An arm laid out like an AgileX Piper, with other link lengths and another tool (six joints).
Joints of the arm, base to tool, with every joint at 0 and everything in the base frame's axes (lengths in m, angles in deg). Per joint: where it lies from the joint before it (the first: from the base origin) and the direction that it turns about. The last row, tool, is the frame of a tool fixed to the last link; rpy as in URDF.
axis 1: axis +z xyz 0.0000 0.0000 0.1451
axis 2: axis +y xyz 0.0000 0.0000 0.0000
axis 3: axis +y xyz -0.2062 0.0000 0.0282
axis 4: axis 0.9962 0 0.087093 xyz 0.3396 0.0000 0.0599
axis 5: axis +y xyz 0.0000 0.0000 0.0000
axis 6: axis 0.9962 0 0.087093 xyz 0.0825 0.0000 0.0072
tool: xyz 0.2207 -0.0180 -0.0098 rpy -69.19 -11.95 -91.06
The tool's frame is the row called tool.
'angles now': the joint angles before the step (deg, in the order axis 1, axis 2, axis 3, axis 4, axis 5, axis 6). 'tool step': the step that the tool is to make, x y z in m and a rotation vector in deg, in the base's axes. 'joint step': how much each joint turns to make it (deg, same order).
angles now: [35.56 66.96 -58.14 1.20 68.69 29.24]
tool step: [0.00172 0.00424 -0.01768 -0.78 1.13 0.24]
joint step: [0.40 3.17 0.00 -0.01 -1.80 0.13]
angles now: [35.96 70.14 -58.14 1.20 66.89 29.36]
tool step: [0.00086 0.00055 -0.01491 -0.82 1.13 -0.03]
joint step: [-0.01 2.58 0.00 0.00 -1.19 0.00]
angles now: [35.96 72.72 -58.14 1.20 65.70 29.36]
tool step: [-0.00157 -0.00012 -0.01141 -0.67 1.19 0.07]
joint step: [-0.01 1.92 0.00 0.19 -0.56 -0.13]
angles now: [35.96 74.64 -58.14 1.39 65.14 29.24]
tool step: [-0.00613 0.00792 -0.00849 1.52 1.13 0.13]
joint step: [-0.01 0.27 1.23 2.11 -1.45 -0.66]
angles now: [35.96 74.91 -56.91 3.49 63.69 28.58]
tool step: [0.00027 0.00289 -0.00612 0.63 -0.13 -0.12]
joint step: [0.00 0.11 1.00 0.50 -1.58 -0.10]
